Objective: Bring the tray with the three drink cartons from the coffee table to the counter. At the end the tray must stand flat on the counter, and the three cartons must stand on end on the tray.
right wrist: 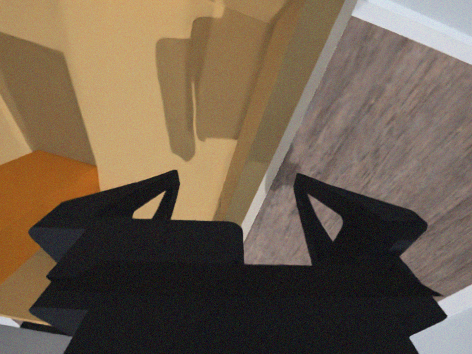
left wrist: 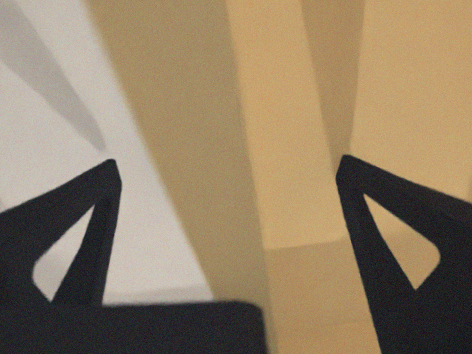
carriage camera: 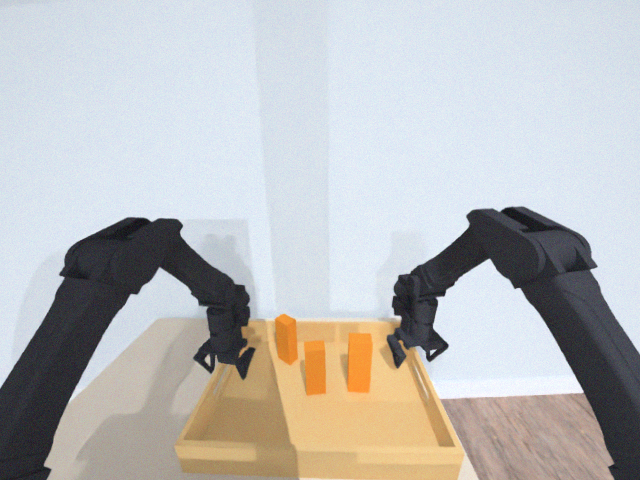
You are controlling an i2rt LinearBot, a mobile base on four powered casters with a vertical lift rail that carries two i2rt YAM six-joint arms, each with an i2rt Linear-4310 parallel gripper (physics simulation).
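Frame: origin at the left arm's base, x ahead, y left, z up, level; metres.
Seen in the pictures: left gripper, fingertip midpoint: (carriage camera: 228,375); right gripper, fingertip midpoint: (right wrist: 237,178) (carriage camera: 412,363).
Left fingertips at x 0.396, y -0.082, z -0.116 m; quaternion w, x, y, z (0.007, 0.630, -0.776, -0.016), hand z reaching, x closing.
Pixels of each thing's top centre, then the offset from my left fingertips to it. "spot": a spot on its surface instead. Level surfaces: height alone.
- wooden tray, middle of its top: (carriage camera: 319,367) dx -0.044, dy -0.248, dz +0.070 m
- coffee table, its level: dz -0.005 m
- left rear carton, surface spot: (carriage camera: 286,339) spot: dx +0.035, dy -0.158, dz +0.086 m
- middle carton, surface spot: (carriage camera: 315,367) spot: dx -0.057, dy -0.238, dz +0.084 m
- right carton, middle of its top: (carriage camera: 360,338) dx -0.035, dy -0.343, dz +0.147 m
- wooden floor, its level: dz -0.455 m
The wooden tray (carriage camera: 330,459) (left wrist: 185,125) (right wrist: 295,100) lies flat on the coffee table (carriage camera: 129,372) (left wrist: 160,250). Three orange cartons stand on end in it: a left rear carton (carriage camera: 286,339), a middle carton (carriage camera: 315,367) and a right carton (carriage camera: 359,362). Part of an orange carton (right wrist: 40,210) shows in the right wrist view. My left gripper (carriage camera: 227,373) (left wrist: 231,168) is open, one finger on each side of the tray's left wall, gripping nothing. My right gripper (carriage camera: 414,362) (right wrist: 237,178) is open at the right wall, inner finger over the tray and outer finger beyond the wall. The counter does not show.
A pale wall (carriage camera: 413,129) stands close behind the table. The tray's right side lies near the table's right edge, with wooden floor (carriage camera: 516,434) (right wrist: 375,125) beyond it. More table top extends to the left of the tray. Arm shadows fall across the tray and table.
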